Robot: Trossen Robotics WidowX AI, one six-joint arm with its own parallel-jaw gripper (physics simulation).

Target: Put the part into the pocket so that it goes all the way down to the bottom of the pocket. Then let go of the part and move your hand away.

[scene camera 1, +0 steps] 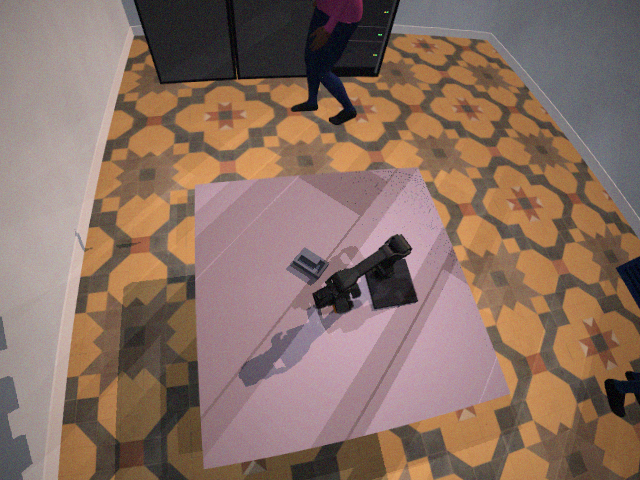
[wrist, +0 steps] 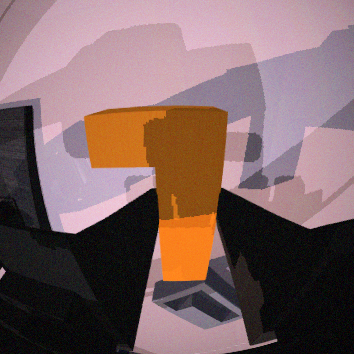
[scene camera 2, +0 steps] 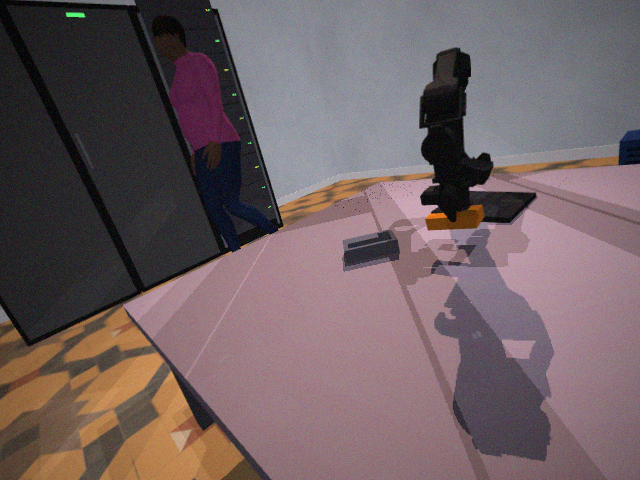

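Where they show: gripper, fingertip midpoint: (wrist: 186, 195) (scene camera 2: 455, 218); arm's base, origin of the base link: (scene camera 1: 380, 273) (wrist: 10, 216).
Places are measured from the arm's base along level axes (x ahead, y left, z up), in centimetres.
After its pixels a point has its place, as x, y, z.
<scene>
The orange L-shaped part (scene camera 2: 439, 222) @(28.5, 3.4, 5.4) (wrist: 187, 165) @(27.4, 8.8, 6.9) is held between the fingers of my gripper (scene camera 2: 452, 213) @(27.3, 6.7, 5.7) (wrist: 186, 195) @(27.3, 6.7, 5.7), which is shut on it. In the wrist view its long leg runs down between the fingers and its short leg points left. The part hangs above the table, to the right of the pocket block in scene camera 2. The grey pocket block (scene camera 1: 305, 269) @(33.0, -13.4, 0.2) (scene camera 2: 370, 254) @(33.2, -13.7, -1.2) (wrist: 172, 291) @(24.8, -10.4, 0.7) sits on the table, with its recess facing up. In scene camera 1 the arm hides most of the part.
The pink table top (scene camera 1: 248, 320) @(64.0, 0.1, -2.3) (scene camera 2: 310, 361) @(70.2, -5.6, -2.4) carries the arm's black base plate (scene camera 1: 392, 291) @(-1.7, 10.0, -0.6) (scene camera 2: 511, 206) @(0.8, 13.7, -0.9) and shadows of the arm. Black cabinets (scene camera 1: 191, 41) (scene camera 2: 77, 129) and a person in a pink top (scene camera 1: 343, 10) (scene camera 2: 199, 98) stand beyond the table.
</scene>
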